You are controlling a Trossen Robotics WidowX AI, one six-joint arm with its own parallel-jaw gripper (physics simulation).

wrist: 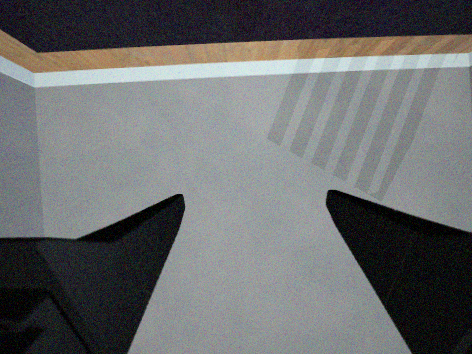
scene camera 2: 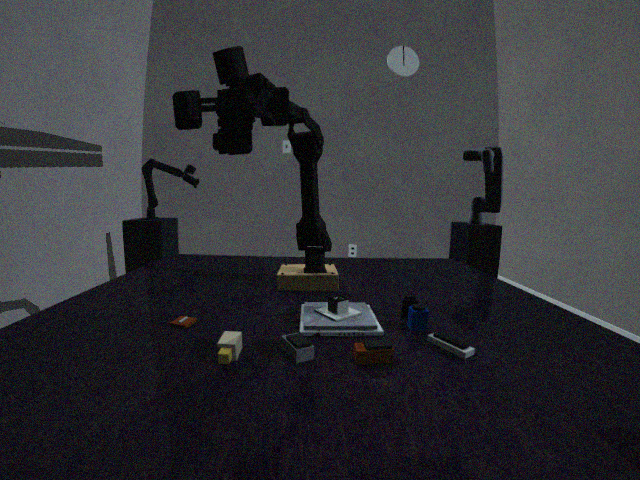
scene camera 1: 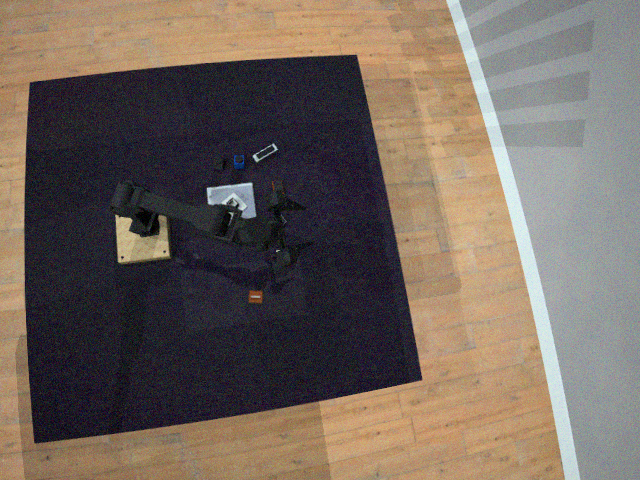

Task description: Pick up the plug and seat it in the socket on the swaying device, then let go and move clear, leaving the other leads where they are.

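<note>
A cream block with a yellow end point(scene camera 2: 231, 345), which looks like the plug, lies on the dark table top in scene camera 2; in scene camera 1 the arm mostly hides it. The device, a flat pale grey slab point(scene camera 1: 216, 193) point(scene camera 2: 369, 321), bears a tilted white plate with a small socket-like block point(scene camera 1: 233, 202) point(scene camera 2: 338, 305). The arm partly covers it in scene camera 1. My gripper point(scene camera 1: 308, 225) point(scene camera 2: 232, 109) point(wrist: 254, 198) is open and empty, high above the table, its fingers pointing outward away from the base. The wrist view does not show the plug or device.
A grey block point(scene camera 2: 299, 347), an orange block point(scene camera 2: 373, 353), a blue block point(scene camera 1: 238, 161) point(scene camera 2: 418, 317), a black block point(scene camera 1: 222, 164) and a white bar point(scene camera 1: 257, 157) point(scene camera 2: 451, 346) lie around the device. A flat orange piece point(scene camera 1: 255, 296) point(scene camera 2: 184, 321) lies apart. The arm stands on a wooden base point(scene camera 1: 142, 245) point(scene camera 2: 307, 282).
</note>
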